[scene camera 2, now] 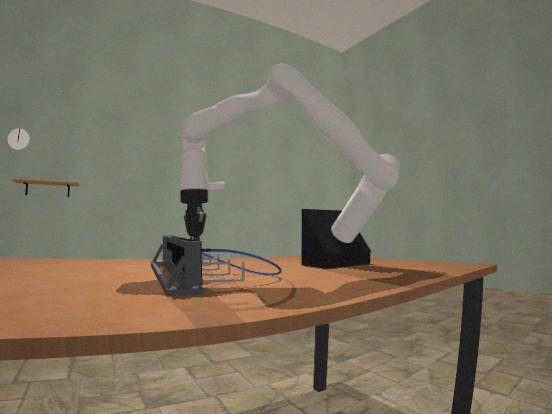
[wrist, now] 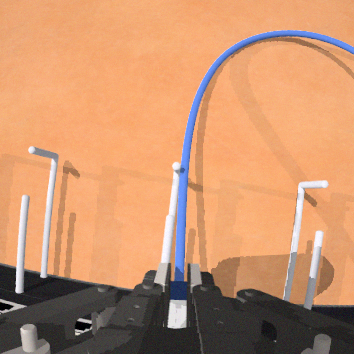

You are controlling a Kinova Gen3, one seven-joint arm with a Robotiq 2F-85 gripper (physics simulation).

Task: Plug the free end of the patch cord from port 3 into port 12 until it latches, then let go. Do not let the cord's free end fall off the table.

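Places are measured from the arm's base along level axes (x right, y ahead, z up), in centimetres.
Pixels of known places: gripper, fingertip midpoint: (wrist: 178,278); arm's base, link origin: (scene camera 2: 342,233).
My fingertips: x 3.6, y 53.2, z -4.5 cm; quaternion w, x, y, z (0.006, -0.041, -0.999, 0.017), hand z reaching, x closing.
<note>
Ahead of a thing's pixels: the offset from my fingertips to its middle. "pt": to the spot under its first point. Level surfaces: height alone.
The blue patch cord (scene camera 2: 280,270) (wrist: 200,95) runs out behind the patch panel {dx +1.3, dy +1.6, dz -1.8 cm} (scene camera 2: 193,262) (wrist: 60,285) and bends in a wide loop to the right in the wrist view. Its free end has a dark blue boot {dx +0.1, dy +0.7, dz +0.0 cm} (wrist: 178,291) and a pale clear plug {dx +0.2, dy +2.1, dz +1.1 cm} (wrist: 177,315). My gripper (scene camera 2: 194,239) (wrist: 178,278) points down at the top of the panel and is shut on the plug end, one finger on each side of the boot. The plug's tip is hidden under the gripper body. Ports 3 and 12 cannot be made out, nor whether the plug is latched.
Thin grey cable-guide rods (scene camera 2: 243,272) (wrist: 49,215) stick out behind the panel. One rod {pt dx +0.4, dy -2.1, dz -1.2 cm} (wrist: 169,240) runs close beside the cord at the left finger, and others {pt dx -9.2, dy -0.6, dz -5.0 cm} (wrist: 295,240) stand to the right. A black block (scene camera 2: 320,240) stands by the arm's base on the wooden table {dz -6.8 cm} (scene camera 2: 75,300).
</note>
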